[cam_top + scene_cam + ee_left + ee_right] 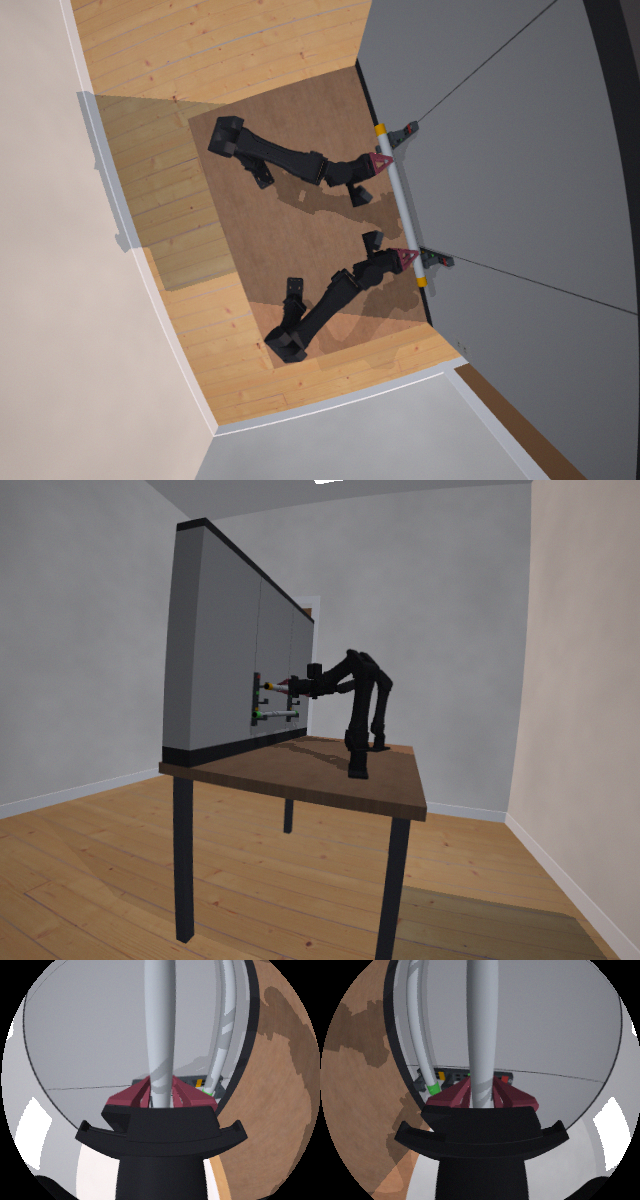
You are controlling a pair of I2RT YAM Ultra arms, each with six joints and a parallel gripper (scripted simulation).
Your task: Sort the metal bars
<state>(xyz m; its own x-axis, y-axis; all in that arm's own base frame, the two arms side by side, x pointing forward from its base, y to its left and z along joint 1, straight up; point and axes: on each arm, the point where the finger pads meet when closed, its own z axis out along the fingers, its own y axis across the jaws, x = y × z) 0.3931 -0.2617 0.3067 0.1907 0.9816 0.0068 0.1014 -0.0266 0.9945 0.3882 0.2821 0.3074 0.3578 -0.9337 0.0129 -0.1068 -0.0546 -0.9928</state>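
Right now my left hand is 15 cm to the left of the metal bar and 1 cm short of it. Round my left hand: green-ended bar: 13 cm to the right, 13 cm below, 6 cm ahead; grey wall panel: 16 cm ahead, 12 cm to the right, 12 cm above.
My right gripper is now 150 mm to the right of the metal bar. The rest, counted from my right hand: green-ended bar: 160 mm to the left, 130 mm below, 50 mm ahead; then grey wall panel: 180 mm to the left, 150 mm ahead, 120 mm above.
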